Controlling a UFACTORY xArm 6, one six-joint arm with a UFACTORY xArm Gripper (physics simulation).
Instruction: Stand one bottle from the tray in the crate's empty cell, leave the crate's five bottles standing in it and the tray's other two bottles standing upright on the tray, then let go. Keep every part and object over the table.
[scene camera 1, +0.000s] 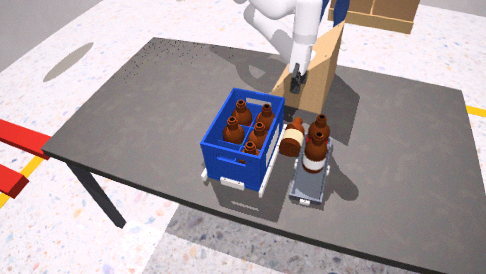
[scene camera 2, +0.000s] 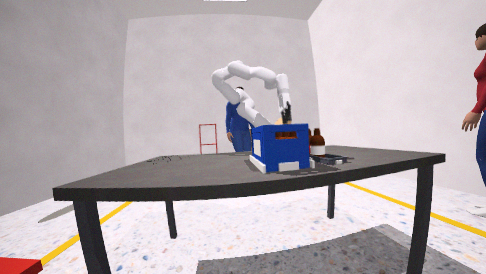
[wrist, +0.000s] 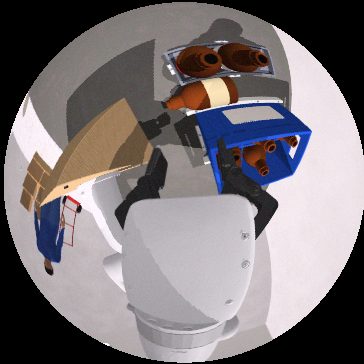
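From scene camera 1 I can see a cream-labelled bottle (scene camera 1: 291, 142), a white-labelled bottle (scene camera 1: 315, 152) and my gripper (scene camera 1: 297, 87). The wrist view gives me a red-labelled bottle (wrist: 198, 61), and there's the cream-labelled bottle (wrist: 211, 92) again, along with my gripper (wrist: 189, 150).
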